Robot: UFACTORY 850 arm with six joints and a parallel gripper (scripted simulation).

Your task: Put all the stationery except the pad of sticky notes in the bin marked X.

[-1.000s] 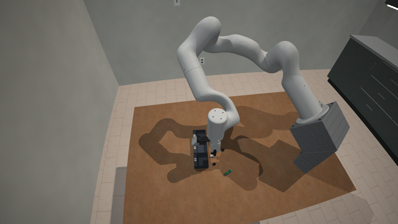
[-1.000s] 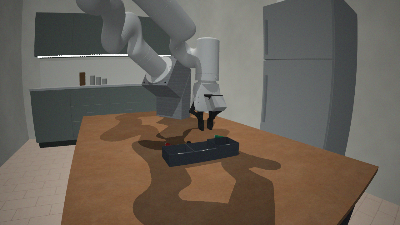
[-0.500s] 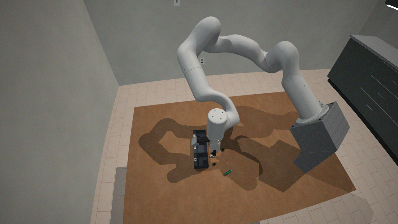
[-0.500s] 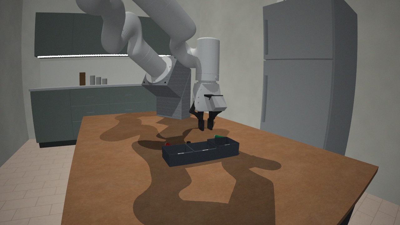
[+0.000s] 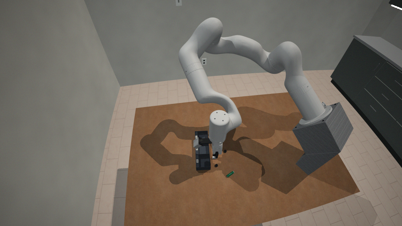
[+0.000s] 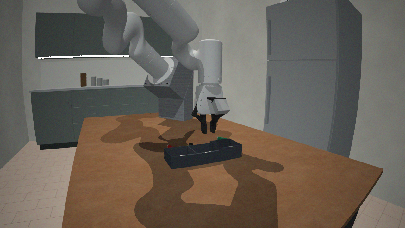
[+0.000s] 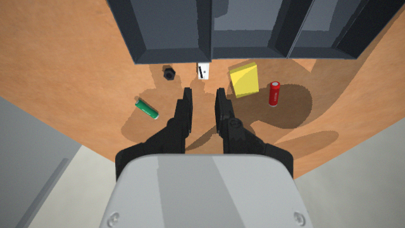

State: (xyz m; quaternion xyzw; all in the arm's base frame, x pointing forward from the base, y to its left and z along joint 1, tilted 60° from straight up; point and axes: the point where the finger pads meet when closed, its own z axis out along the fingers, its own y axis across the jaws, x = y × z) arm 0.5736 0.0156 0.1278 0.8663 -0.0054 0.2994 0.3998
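Now: the pencil sharpener 80 mm below my hand. Also, from my hand: dark bin row 60 mm ahead, 70 mm to the right, 70 mm below; then sticky notes 40 mm behind, 60 mm to the right, 80 mm below; then red cylinder 80 mm behind, 110 mm to the right, 80 mm below.
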